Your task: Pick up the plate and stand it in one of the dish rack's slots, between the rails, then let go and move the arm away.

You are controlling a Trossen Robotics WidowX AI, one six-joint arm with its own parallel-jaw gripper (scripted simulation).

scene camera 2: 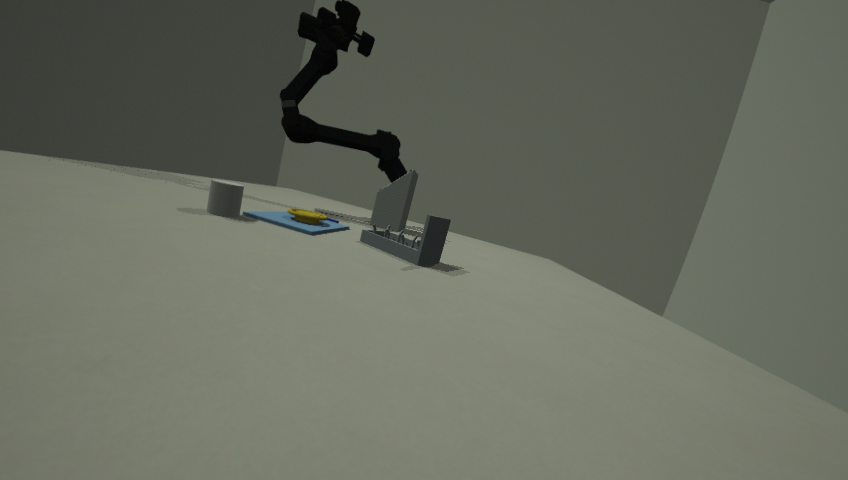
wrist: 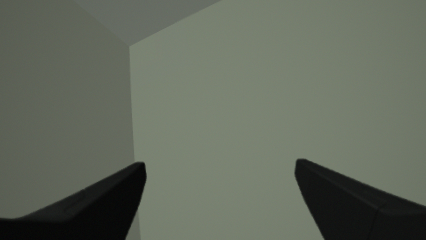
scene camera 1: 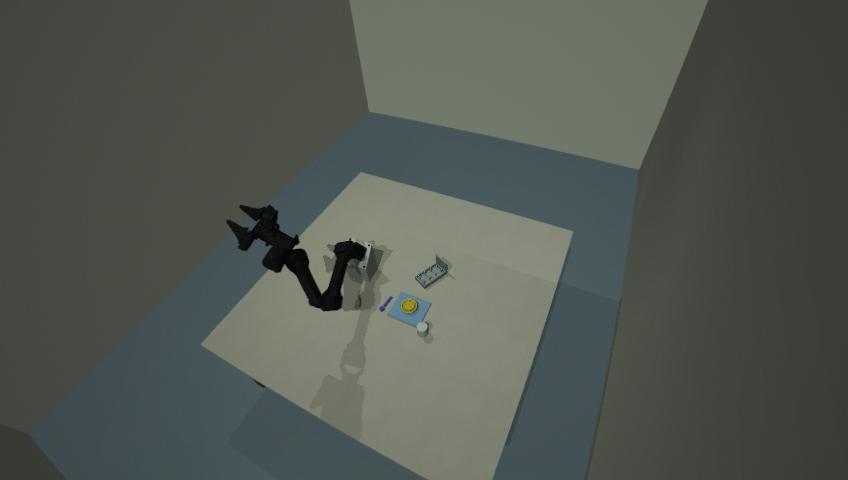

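I am looking at a blue mat, and on that mat (scene camera 1: pixel 418 313) and (scene camera 2: pixel 284 219) are the same spot.
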